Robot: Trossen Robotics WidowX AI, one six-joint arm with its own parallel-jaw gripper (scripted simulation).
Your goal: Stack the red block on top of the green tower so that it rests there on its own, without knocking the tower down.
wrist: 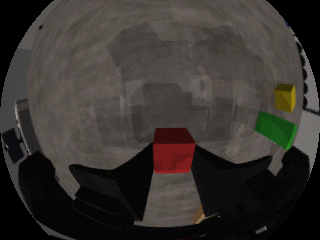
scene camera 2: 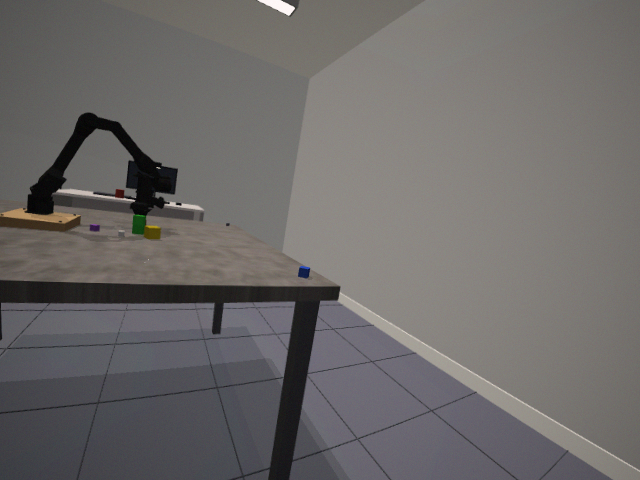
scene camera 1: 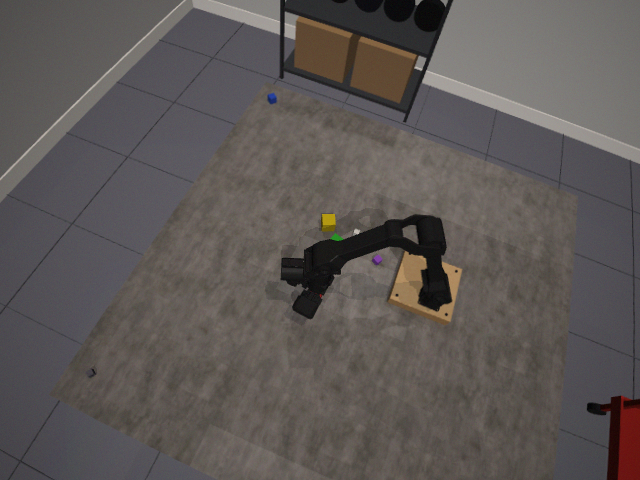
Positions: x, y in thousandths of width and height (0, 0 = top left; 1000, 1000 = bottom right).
In view: my gripper (scene camera 1: 493, 616) and a red block (wrist: 542, 619).
My gripper shows as well in the wrist view (wrist: 536, 606).
